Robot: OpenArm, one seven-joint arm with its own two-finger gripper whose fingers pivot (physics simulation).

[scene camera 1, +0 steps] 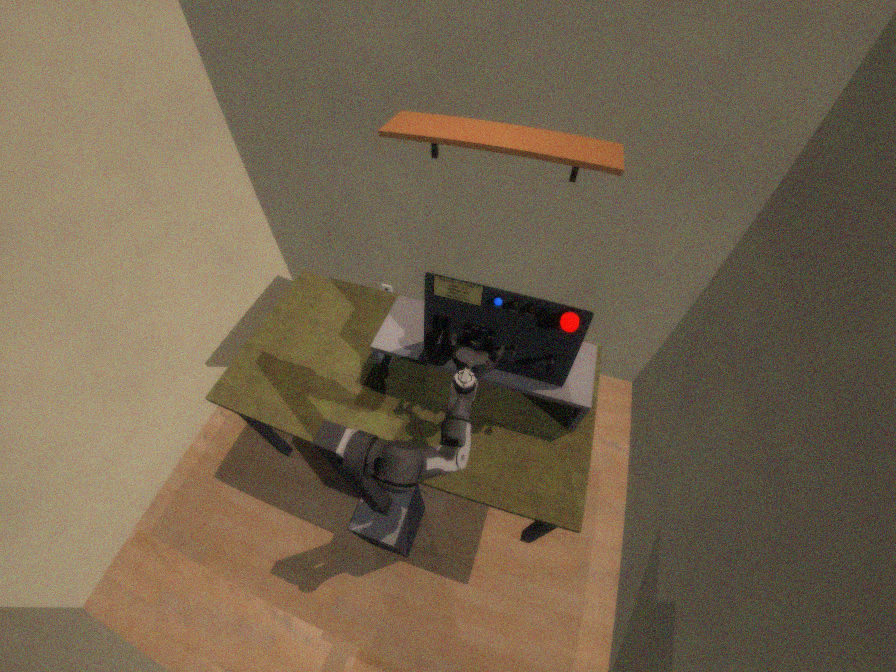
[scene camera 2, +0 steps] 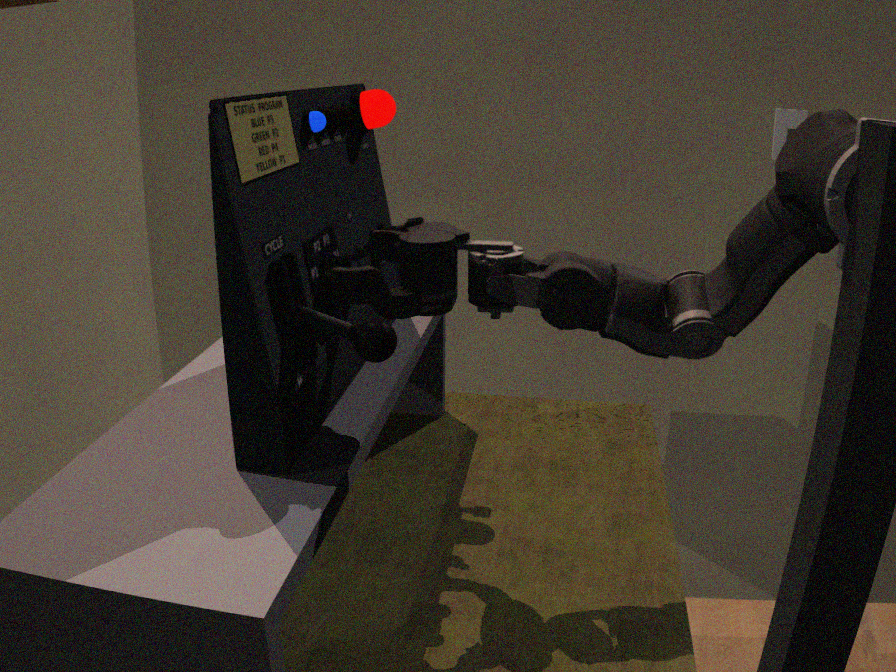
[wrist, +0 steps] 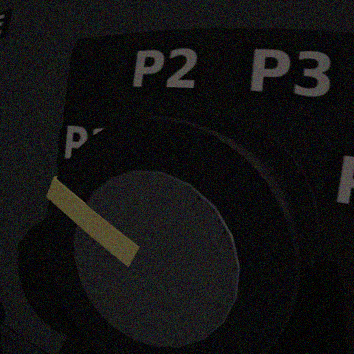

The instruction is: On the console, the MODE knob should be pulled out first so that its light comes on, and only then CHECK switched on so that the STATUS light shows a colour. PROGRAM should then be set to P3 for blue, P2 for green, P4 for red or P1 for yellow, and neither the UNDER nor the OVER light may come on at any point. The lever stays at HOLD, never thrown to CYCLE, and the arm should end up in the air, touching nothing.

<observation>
gripper: scene camera 1; scene camera 2; not seen in the wrist view (out of frame)
same spot on dark console: (wrist: 74,74) = (scene camera 2: 307,254)
same spot on gripper: (scene camera 1: 498,355) = (scene camera 2: 404,232)
</observation>
